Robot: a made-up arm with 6 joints. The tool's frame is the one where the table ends.
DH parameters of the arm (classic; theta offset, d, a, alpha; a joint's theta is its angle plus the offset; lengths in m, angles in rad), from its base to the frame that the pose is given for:
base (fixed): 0 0.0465 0 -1.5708
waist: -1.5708 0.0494 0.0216 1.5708
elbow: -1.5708 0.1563 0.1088 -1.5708
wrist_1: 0 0.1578 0.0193 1.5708
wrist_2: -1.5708 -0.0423 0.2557 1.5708
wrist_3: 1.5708 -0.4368 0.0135 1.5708
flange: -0.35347 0 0.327 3.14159
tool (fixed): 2.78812 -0.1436 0 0
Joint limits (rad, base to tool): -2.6..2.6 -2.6..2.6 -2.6..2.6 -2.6..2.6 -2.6..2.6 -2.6..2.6
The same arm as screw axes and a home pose.
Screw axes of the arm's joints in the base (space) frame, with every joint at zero. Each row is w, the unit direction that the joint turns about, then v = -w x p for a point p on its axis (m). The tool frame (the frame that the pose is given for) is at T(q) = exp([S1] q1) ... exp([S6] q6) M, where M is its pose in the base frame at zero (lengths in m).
S1: w 0 1 0 v -0.0465 0 0
S2: w -1 0 0 v 0 -0.0681 0.0494
S3: w 0 0 1 v -0.0594 0.1563 0
S4: w -1 0 0 v 0 -0.2259 -0.0787
S5: w 0 1 0 v 0.0298 0 -0.114
S6: w 0 0 -1 v 0.5155 -0.1275 0
M =
1 0.000003 0.000001 -0.4343
-0.000003 1 -0.000002 -0.6287
-0.000001 0.000002 1 -0.1734
0 0 0 1
Joint limits (rad, base to tool): -2.6..2.6 -2.6..2.6 -2.6..2.6 -2.6..2.6 -2.6..2.6 -2.6..2.6

